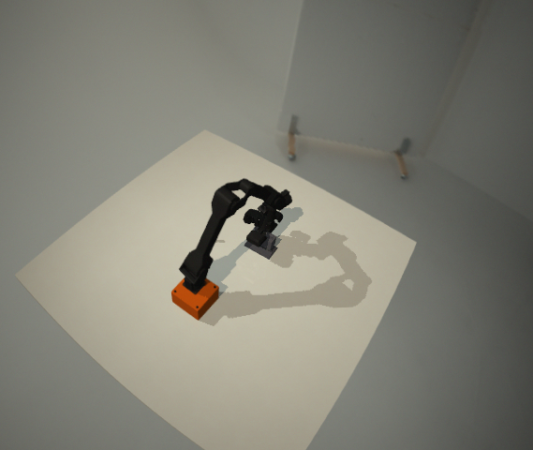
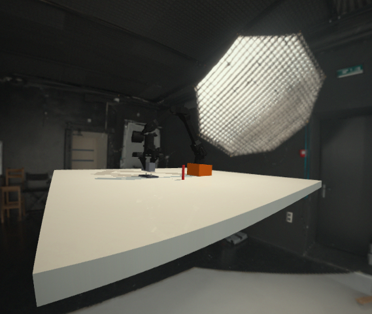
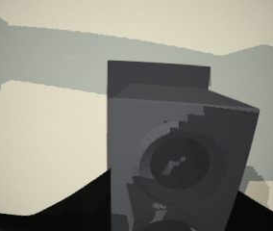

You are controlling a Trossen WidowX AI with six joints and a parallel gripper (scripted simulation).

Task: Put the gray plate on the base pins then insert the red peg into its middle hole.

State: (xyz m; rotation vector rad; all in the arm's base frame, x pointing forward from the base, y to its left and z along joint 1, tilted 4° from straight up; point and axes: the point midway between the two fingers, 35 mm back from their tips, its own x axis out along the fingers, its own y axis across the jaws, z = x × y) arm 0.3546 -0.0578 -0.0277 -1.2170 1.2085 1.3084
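Right now my gripper tip is 3 cm above the dark flat base. Also, from my gripper tip: gray plate: 3 cm above; then red peg: 19 cm to the left, 12 cm behind.
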